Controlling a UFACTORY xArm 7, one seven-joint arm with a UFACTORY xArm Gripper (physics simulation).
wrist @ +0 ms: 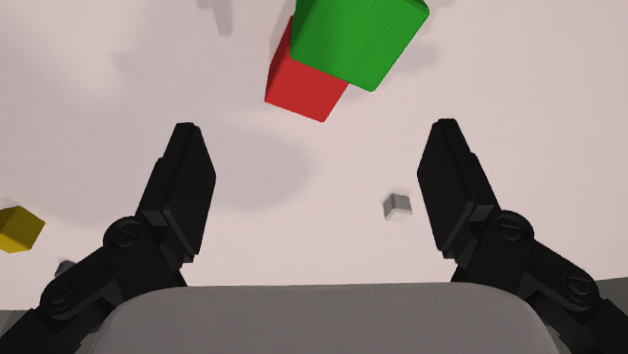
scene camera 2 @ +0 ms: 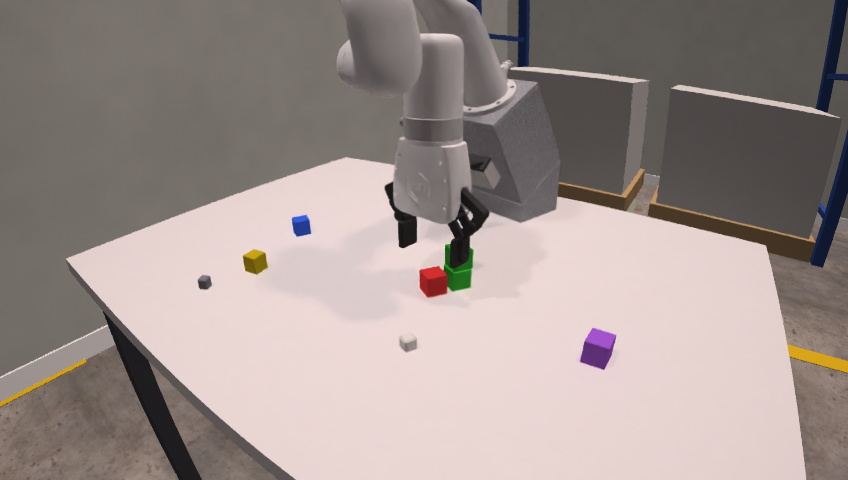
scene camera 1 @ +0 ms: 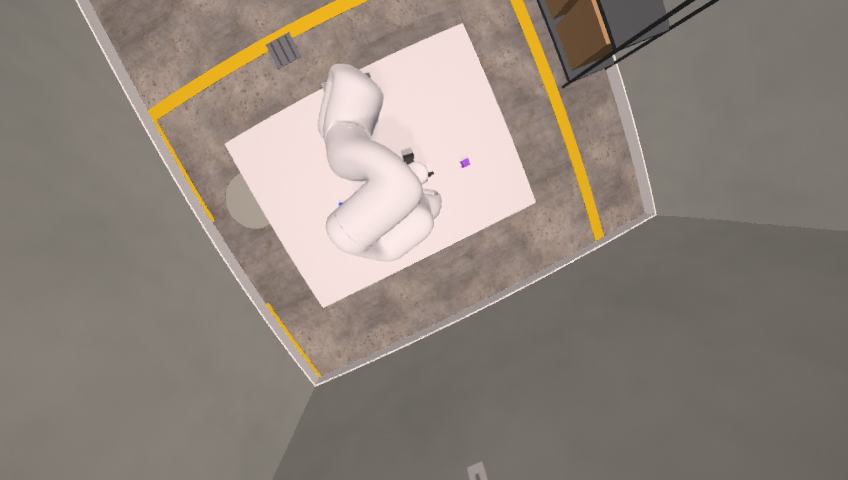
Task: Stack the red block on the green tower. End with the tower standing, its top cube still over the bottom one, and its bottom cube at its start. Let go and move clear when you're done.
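Pixels of known places: gripper, fingertip midpoint: (wrist: 316, 147) (scene camera 2: 432, 254); arm's base, link origin: (scene camera 2: 486, 97).
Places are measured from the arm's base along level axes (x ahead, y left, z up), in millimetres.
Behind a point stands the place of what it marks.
The green tower (scene camera 2: 458, 279) @(x 268, y 147, z -225 mm) stands upright, two cubes high; its upper cube (wrist: 360, 40) @(x 255, y 136, z -182 mm) shows at the top edge of the wrist view and hides part of the red block. The red block (scene camera 2: 433, 281) @(x 305, y 131, z -219 mm) (wrist: 306, 92) @(x 294, y 120, z -213 mm) sits on the table right beside the tower's bottom cube; whether they touch I cannot tell. My gripper (scene camera 2: 433, 254) @(x 298, y 124, z -182 mm) (wrist: 316, 147) @(x 298, y 124, z -182 mm) is open and empty, above the table near the tower. In scene camera 2 one finger covers part of the upper green cube; contact is unclear. In scene camera 1 the arm hides the red block and tower.
On the white table (scene camera 1: 476, 107) @(x 68, y 511, z -244 mm) (scene camera 2: 684, 285) @(x 20, y 433, z -244 mm) are a purple cube (scene camera 1: 464, 162) @(x 290, y 373, z -211 mm) (scene camera 2: 597, 348) @(x 308, y 383, z -217 mm), a small white cube (scene camera 2: 407, 342) @(x 423, y 194, z -229 mm) (wrist: 398, 207) @(x 406, y 186, z -230 mm), a yellow cube (scene camera 2: 255, 261) @(x 447, y -122, z -221 mm) (wrist: 21, 230) @(x 435, y -126, z -226 mm), a small grey cube (scene camera 2: 204, 281) @(x 537, y -139, z -229 mm) and a blue cube (scene camera 2: 301, 225) @(x 304, y -197, z -223 mm).
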